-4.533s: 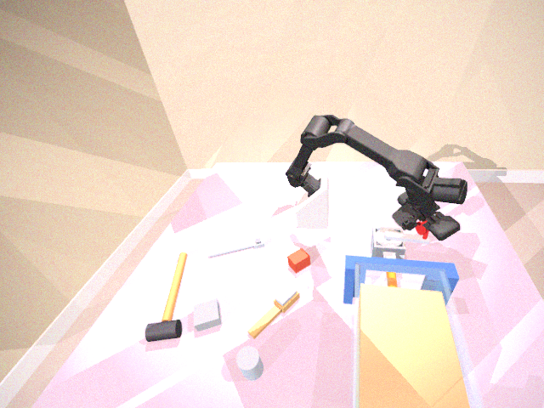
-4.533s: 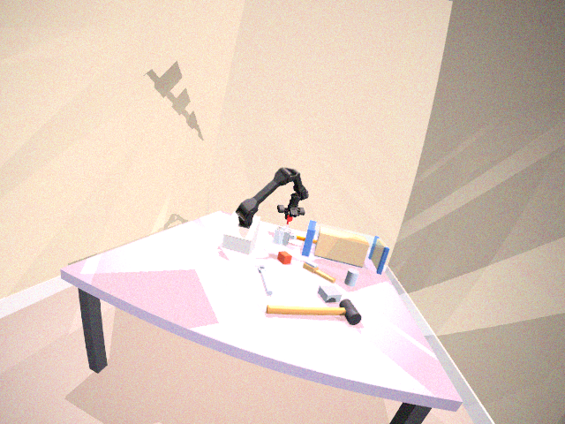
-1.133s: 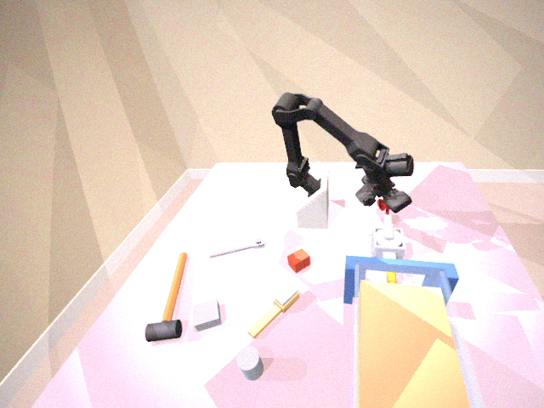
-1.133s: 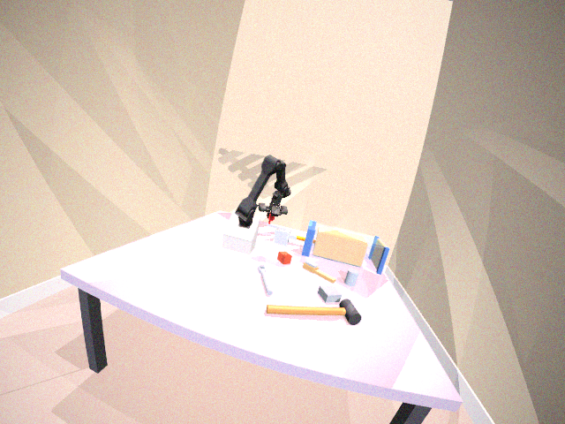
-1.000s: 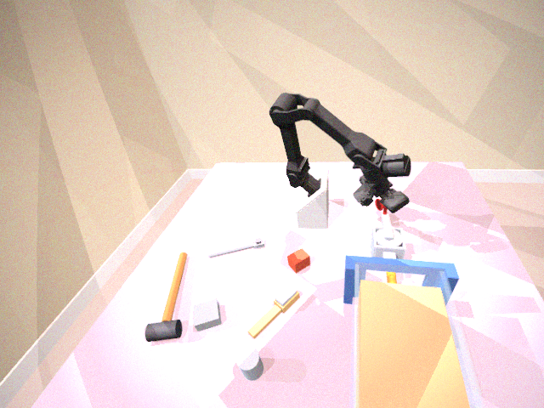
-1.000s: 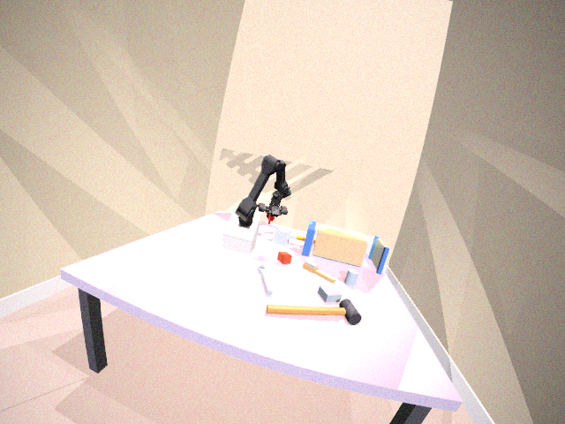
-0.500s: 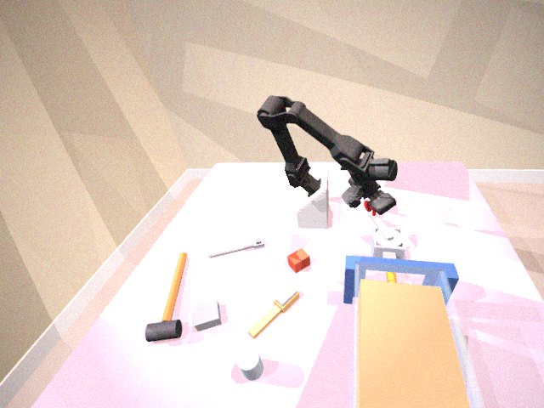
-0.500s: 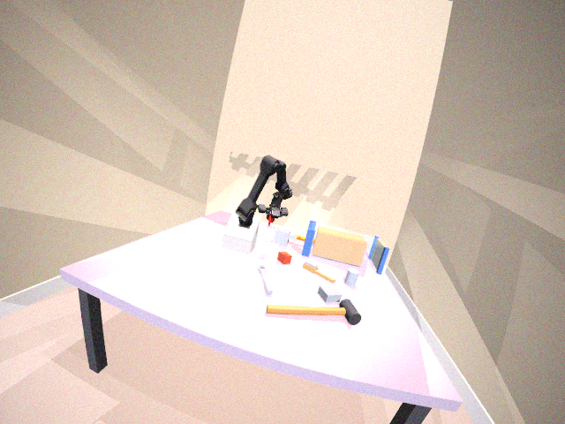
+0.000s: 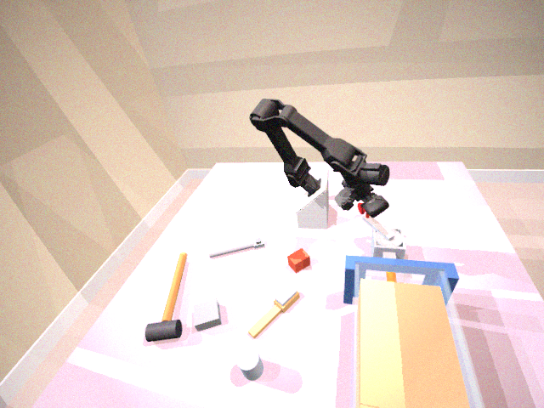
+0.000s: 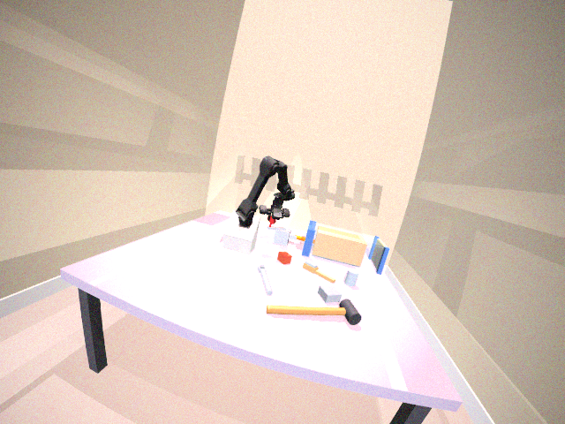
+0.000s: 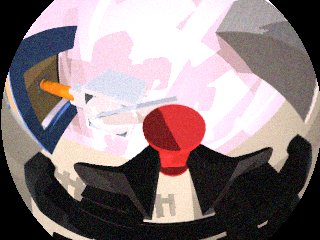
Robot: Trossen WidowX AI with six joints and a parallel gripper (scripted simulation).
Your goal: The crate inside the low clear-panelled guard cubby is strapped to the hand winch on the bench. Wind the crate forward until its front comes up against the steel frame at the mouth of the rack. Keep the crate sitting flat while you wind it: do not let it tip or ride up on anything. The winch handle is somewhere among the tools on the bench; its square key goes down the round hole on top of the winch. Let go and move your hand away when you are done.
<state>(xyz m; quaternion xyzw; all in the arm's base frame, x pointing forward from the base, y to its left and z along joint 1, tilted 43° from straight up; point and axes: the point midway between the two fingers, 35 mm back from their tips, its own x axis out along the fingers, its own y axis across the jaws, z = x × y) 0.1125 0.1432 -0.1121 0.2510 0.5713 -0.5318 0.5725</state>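
Right now the crank handle is 40 mm ahead of my gripper tip, 30 mm below it and 10 mm to the left of it. Also, from my gripper tip: grey winch 100 mm below, 70 mm ahead, 40 mm to the left; frame 250 mm ahead, 40 mm to the left, 30 mm below; red knob 10 mm to the right, 10 mm ahead.
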